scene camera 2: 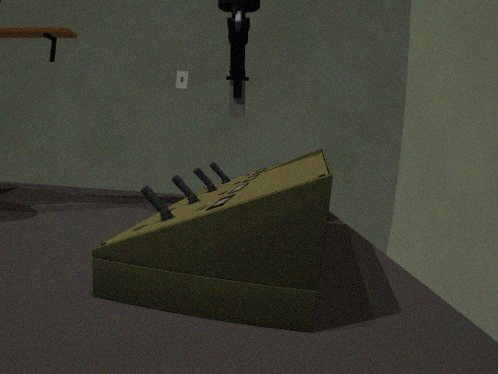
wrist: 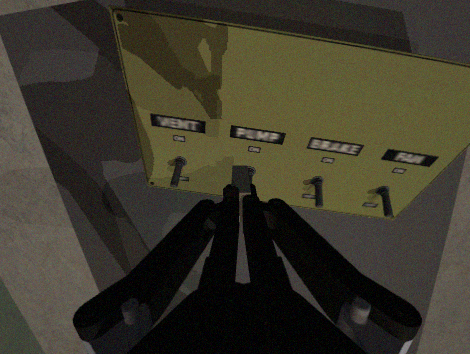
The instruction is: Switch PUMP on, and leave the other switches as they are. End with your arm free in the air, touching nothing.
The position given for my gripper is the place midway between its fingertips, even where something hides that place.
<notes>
In view: my gripper (scene camera 2: pixel 237 117) and a yellow switch box (wrist: pixel 297 109).
My gripper shows as well in the wrist view (wrist: pixel 239 177).
</notes>
